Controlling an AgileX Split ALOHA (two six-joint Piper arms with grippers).
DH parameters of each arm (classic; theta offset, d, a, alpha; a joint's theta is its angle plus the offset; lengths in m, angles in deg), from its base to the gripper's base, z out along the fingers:
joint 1: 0 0.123 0 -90
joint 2: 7.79 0 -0.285 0
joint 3: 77.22 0 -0.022 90
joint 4: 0 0.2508 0 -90
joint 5: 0 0 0.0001 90
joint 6: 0 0.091 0 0
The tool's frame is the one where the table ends.
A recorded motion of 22 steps. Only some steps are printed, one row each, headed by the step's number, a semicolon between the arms.
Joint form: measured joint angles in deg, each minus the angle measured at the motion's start. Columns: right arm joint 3, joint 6, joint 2, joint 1, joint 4, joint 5; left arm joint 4, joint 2, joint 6, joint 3, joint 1, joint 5.
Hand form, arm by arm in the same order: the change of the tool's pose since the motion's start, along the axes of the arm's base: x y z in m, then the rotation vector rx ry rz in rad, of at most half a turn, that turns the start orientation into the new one. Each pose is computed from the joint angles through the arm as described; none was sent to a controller.
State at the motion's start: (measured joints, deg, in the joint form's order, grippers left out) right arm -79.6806 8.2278 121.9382 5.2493 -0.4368 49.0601; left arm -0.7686 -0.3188 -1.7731 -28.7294 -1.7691 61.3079
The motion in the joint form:
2: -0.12 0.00 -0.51 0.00 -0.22 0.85; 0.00 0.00 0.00 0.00 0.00 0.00
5: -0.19 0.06 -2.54 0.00 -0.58 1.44; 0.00 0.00 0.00 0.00 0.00 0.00
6: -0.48 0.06 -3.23 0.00 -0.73 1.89; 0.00 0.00 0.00 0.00 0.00 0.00
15: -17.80 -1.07 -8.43 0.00 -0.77 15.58; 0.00 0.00 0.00 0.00 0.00 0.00
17: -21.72 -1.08 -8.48 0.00 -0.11 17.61; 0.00 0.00 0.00 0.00 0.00 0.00
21: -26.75 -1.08 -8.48 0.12 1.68 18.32; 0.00 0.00 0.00 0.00 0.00 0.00
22: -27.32 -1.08 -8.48 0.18 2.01 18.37; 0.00 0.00 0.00 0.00 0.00 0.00
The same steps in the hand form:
2: -0.0008 -0.0004 0.0039 -0.0035 0.0035 0.0022; 0.0000 0.0000 0.0000 0.0000 0.0000 0.0000
5: -0.0016 -0.0009 0.0183 -0.0062 -0.0232 0.0046; 0.0000 0.0000 0.0000 0.0000 0.0000 0.0000
6: -0.0014 -0.0010 0.0242 -0.0076 -0.0326 0.0060; 0.0000 0.0000 0.0000 0.0000 0.0000 0.0000
15: 0.0201 0.0006 0.1349 0.0004 -0.1864 0.0204; 0.0000 0.0000 0.0000 0.0000 0.0000 0.0000
17: 0.0240 0.0019 0.1532 0.0141 -0.2192 0.0169; 0.0000 0.0000 0.0000 0.0000 0.0000 0.0000
21: 0.0299 0.0060 0.1775 0.0514 -0.2917 0.0129; 0.0000 0.0000 0.0000 0.0000 0.0000 0.0000
22: 0.0305 0.0070 0.1803 0.0580 -0.3002 0.0131; 0.0000 0.0000 0.0000 0.0000 0.0000 0.0000

